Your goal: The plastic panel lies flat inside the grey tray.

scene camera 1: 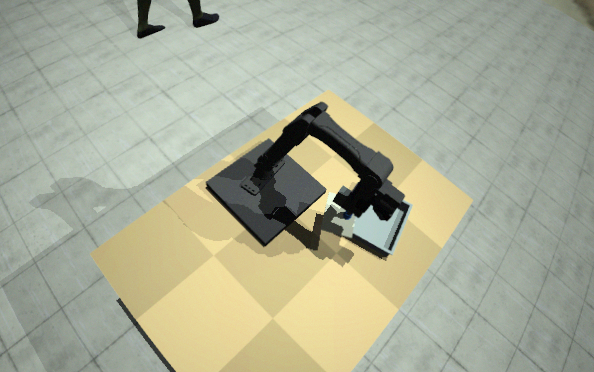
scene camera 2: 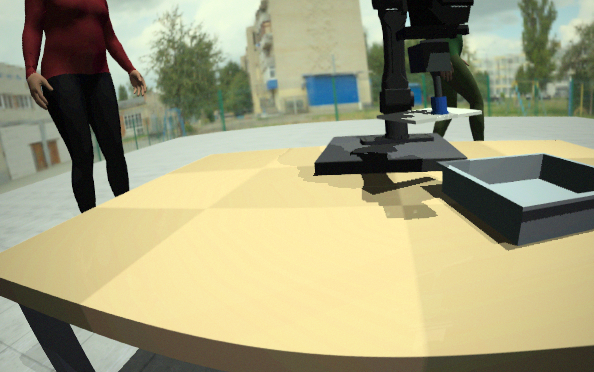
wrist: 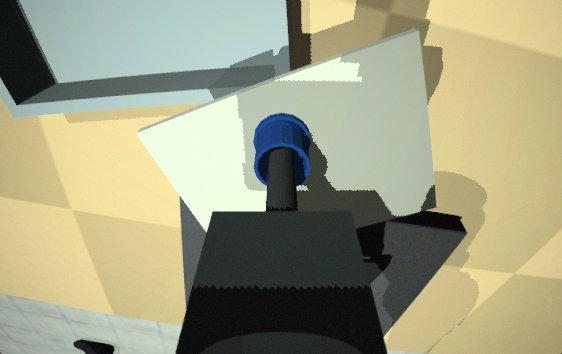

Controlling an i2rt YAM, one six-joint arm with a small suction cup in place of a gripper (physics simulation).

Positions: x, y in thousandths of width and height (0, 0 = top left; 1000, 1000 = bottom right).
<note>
My suction cup (scene camera 2: 740, 281) holds a pale plastic panel (scene camera 2: 708, 313); nothing else touches it. The table carries a grey tray (scene camera 2: 888, 534).
The pale plastic panel is seen too in scene camera 1 (scene camera 1: 561, 595) and in the wrist view (wrist: 652, 309). The grey tray is seen too in scene camera 1 (scene camera 1: 644, 636) and in the wrist view (wrist: 113, 179). My suction cup is seen too in the wrist view (wrist: 501, 366).
</note>
